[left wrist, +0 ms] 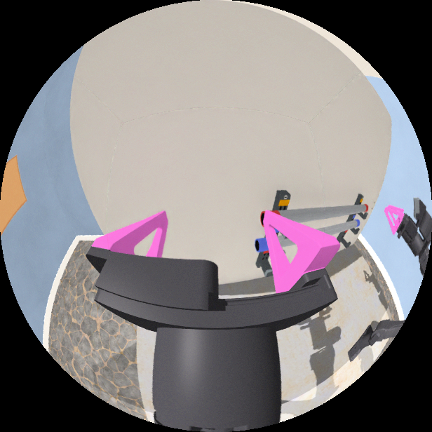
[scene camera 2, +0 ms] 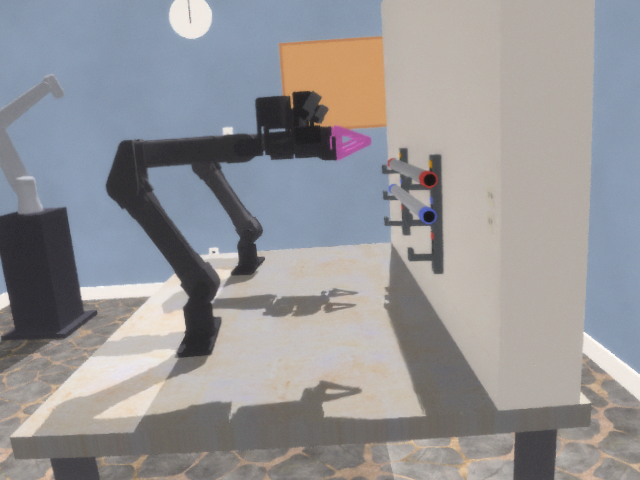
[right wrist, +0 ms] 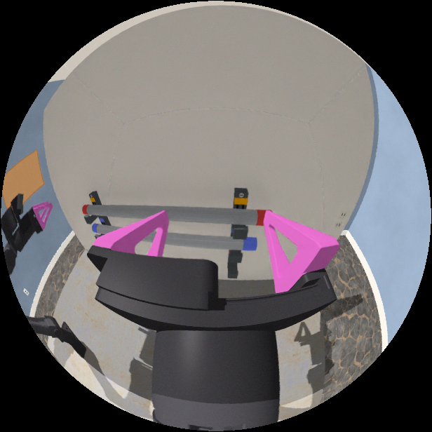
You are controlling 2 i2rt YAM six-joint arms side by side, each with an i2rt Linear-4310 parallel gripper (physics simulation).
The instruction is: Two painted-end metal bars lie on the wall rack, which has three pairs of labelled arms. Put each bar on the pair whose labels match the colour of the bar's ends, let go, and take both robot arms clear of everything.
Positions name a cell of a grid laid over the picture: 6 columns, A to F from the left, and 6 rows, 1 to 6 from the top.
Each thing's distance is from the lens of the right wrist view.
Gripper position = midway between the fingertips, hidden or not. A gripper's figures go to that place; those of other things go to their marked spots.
my right gripper (right wrist: C3): 0.13 m
red-ended bar (right wrist: C3): 0.27 m
blue-ended bar (right wrist: C4): 0.31 m
pale wall block (right wrist: C2): 0.26 m
The marked spots on the pale wall block and the blue-ended bar are 0.25 m apart.
